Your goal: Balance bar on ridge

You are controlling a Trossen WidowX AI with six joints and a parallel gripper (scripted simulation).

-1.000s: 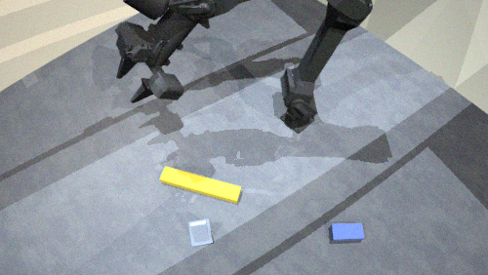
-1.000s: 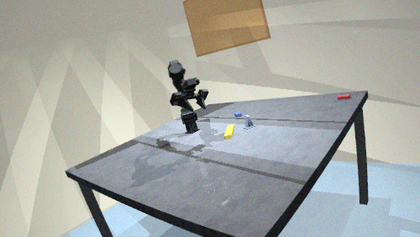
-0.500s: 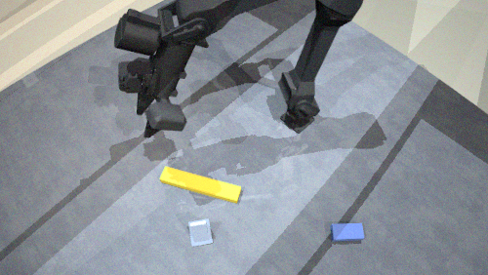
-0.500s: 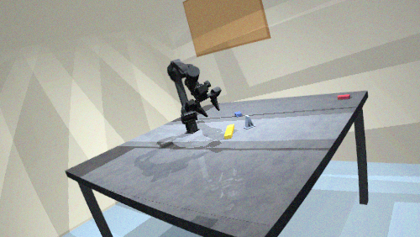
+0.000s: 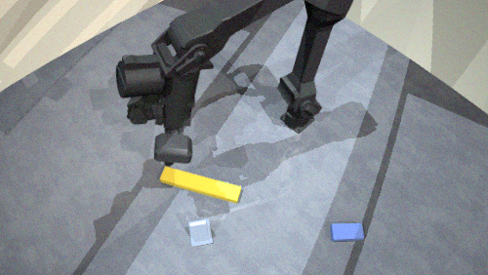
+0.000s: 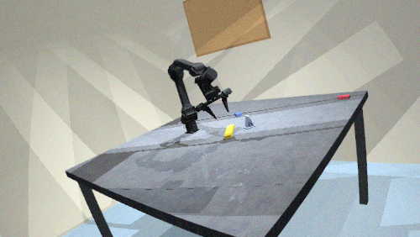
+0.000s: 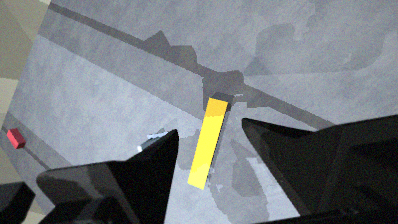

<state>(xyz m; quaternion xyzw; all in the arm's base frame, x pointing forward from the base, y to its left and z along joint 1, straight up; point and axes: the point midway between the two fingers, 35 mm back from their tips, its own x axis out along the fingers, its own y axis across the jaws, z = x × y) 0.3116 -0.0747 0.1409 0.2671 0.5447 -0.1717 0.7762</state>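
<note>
The yellow bar lies 30 mm behind my gripper tip, 50 mm to the left of it and 100 mm below it. From my gripper tip the other things lie so: red block (420 mm ahead, 570 mm to the left, 100 mm below); grey ridge (40 mm ahead, 140 mm to the left, 80 mm below); blue block (180 mm behind, 350 mm to the left, 100 mm below).
</note>
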